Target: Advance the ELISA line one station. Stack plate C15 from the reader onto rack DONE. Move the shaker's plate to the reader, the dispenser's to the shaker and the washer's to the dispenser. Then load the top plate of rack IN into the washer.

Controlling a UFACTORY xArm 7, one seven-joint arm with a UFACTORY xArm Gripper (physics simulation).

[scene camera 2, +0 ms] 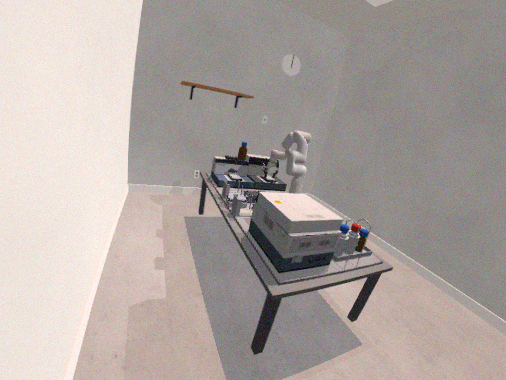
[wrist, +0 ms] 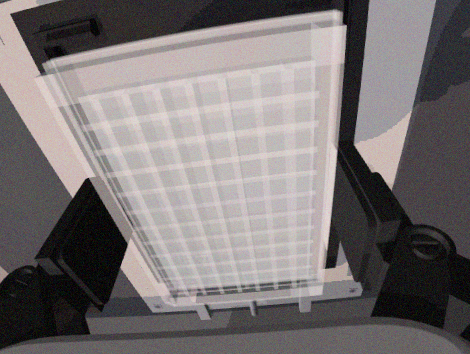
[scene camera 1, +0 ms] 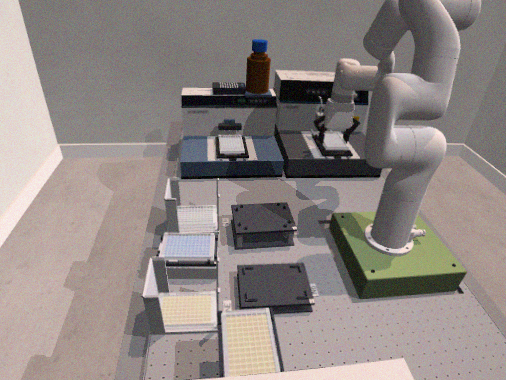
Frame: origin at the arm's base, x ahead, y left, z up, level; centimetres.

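Seen in the pictures: gripper, fingertip midpoint: [scene camera 2: 269, 178] [wrist: 220, 188] [scene camera 1: 332, 142]; arm's base at its link origin: [scene camera 1: 387, 239].
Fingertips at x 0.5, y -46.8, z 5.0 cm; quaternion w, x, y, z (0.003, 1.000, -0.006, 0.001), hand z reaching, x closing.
Observation:
Pixels of each thing's middle, then the offset from my fingertips to it. "*": a spot on its surface instead.
- clear well plate at the middle of its body: [wrist: 222, 208] [scene camera 1: 332, 140] dx +0.0, dy -0.6, dz +0.5 cm
- dark machine at a spot on its surface: [scene camera 1: 304, 166] * dx +12.1, dy +7.8, dz -5.4 cm
- blue machine at a spot on its surface: [scene camera 1: 195, 158] * dx +49.9, dy +4.2, dz -3.4 cm
- black block station at the middle of its body: [scene camera 1: 266, 223] [scene camera 2: 255, 196] dx +30.3, dy +35.8, dz -6.7 cm
- flat black station at the middle of its body: [scene camera 1: 278, 286] dx +30.6, dy +56.6, dz -8.2 cm
- blue plate at the middle of its body: [scene camera 1: 187, 246] dx +51.3, dy +46.1, dz -4.0 cm
- brown bottle at a spot on its surface: [scene camera 1: 257, 69] * dx +27.2, dy -15.2, dz +21.8 cm
- large grey box at the middle of its body: [scene camera 2: 292, 226] dx +40.8, dy +104.8, dz +3.3 cm
My gripper [scene camera 1: 335, 139] [scene camera 2: 269, 176] [wrist: 220, 188] is shut on a clear well plate [scene camera 1: 334, 143] [wrist: 226, 158], one finger on each long side. It holds the plate at, or barely above, the black nest of the dark machine [scene camera 1: 304, 166] at the back right. The blue machine [scene camera 1: 195, 158] to its left carries another clear plate [scene camera 1: 231, 145]. In front, a black block station [scene camera 1: 263, 222] and a flat black station [scene camera 1: 274, 286] stand bare. A yellowish plate [scene camera 1: 249, 343] lies on a tray at the front edge. Racks on the left hold a clear plate [scene camera 1: 196, 218], a blue plate [scene camera 1: 189, 245] and a yellowish plate [scene camera 1: 187, 309].
A brown bottle [scene camera 1: 257, 69] with a blue cap stands on top of the blue machine. The arm's green base [scene camera 1: 402, 271] takes up the right side. In scene camera 2, a large grey box [scene camera 2: 297, 230] and capped bottles [scene camera 2: 353, 235] sit at the table's near end.

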